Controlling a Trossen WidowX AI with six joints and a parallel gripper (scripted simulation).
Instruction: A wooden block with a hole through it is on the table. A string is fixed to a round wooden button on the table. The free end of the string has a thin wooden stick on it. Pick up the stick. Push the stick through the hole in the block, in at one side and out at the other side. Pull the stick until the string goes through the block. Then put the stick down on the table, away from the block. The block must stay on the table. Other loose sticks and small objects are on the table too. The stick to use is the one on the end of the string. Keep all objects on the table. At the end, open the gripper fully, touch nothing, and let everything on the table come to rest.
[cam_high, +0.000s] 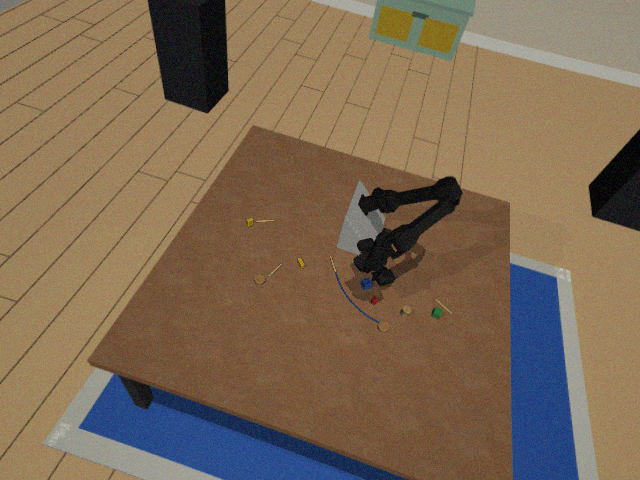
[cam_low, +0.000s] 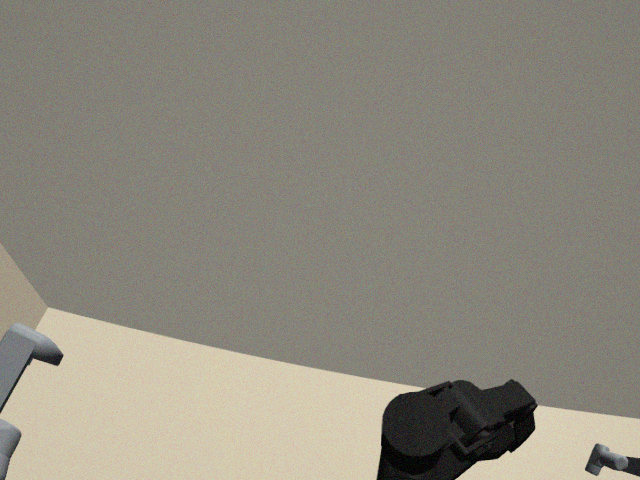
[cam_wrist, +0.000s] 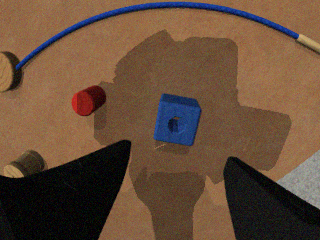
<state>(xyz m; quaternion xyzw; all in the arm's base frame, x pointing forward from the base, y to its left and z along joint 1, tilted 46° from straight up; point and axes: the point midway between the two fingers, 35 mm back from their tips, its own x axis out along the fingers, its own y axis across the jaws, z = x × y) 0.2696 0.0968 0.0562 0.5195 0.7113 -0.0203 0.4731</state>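
My gripper tip is now 6 cm above the blue cube. From my gripper tip the other things lie so: wooden cylinder: 16 cm to the left, 6 cm below, 6 cm ahead; red peg: 6 cm below, 6 cm ahead, 5 cm to the left; thin wooden stick: 14 cm to the right, 7 cm below, 3 cm behind.
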